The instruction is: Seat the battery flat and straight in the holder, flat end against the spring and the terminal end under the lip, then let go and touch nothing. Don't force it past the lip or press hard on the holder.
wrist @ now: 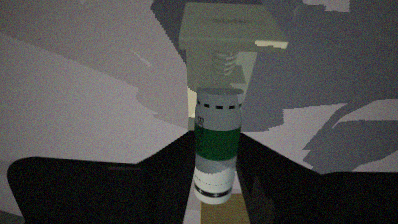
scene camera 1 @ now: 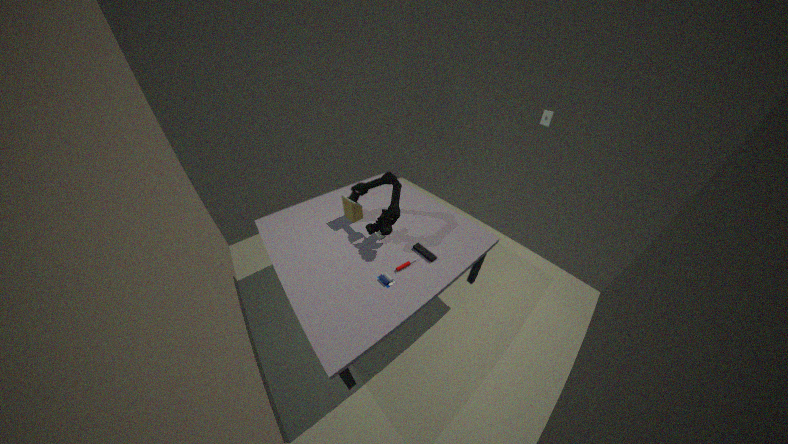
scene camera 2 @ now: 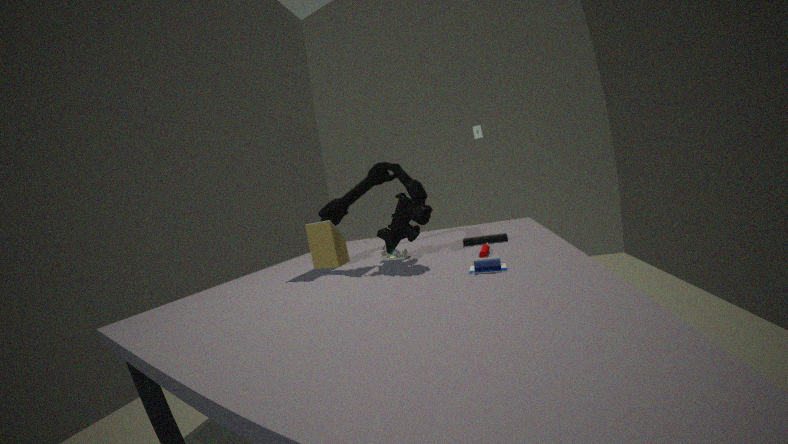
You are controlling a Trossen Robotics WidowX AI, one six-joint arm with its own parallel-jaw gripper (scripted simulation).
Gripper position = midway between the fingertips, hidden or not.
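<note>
My gripper (scene camera 2: 389,252) is here for me to see, and the wrist view shows me the same gripper (wrist: 215,138) too.
</note>
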